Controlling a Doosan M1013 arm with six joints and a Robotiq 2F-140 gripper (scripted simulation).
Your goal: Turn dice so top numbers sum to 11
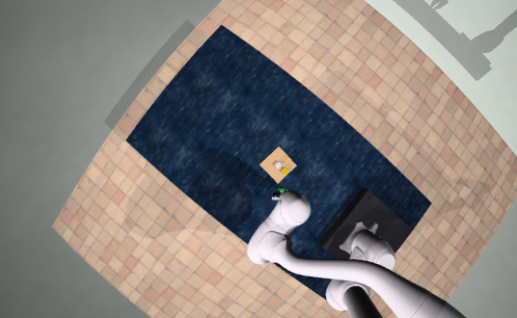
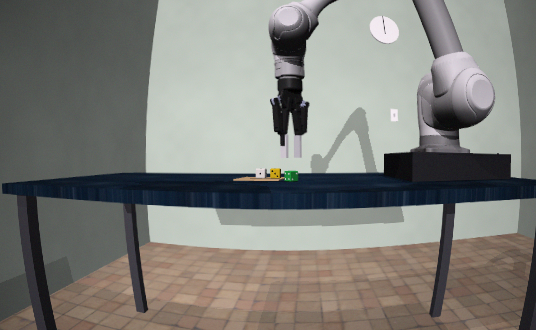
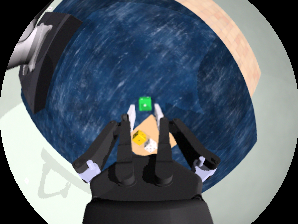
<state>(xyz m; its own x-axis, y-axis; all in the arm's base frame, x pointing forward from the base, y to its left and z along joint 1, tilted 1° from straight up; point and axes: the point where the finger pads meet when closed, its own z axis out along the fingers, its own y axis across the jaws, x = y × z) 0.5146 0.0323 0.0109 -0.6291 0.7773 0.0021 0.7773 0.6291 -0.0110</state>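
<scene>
My gripper is now 8 cm above the green die. Round my hand: white die: 10 cm to the right, 9 cm ahead, 8 cm below; then yellow die: 9 cm to the right, 8 cm below, 5 cm ahead; then tan mat: 10 cm to the right, 10 cm below, 9 cm ahead.
</scene>
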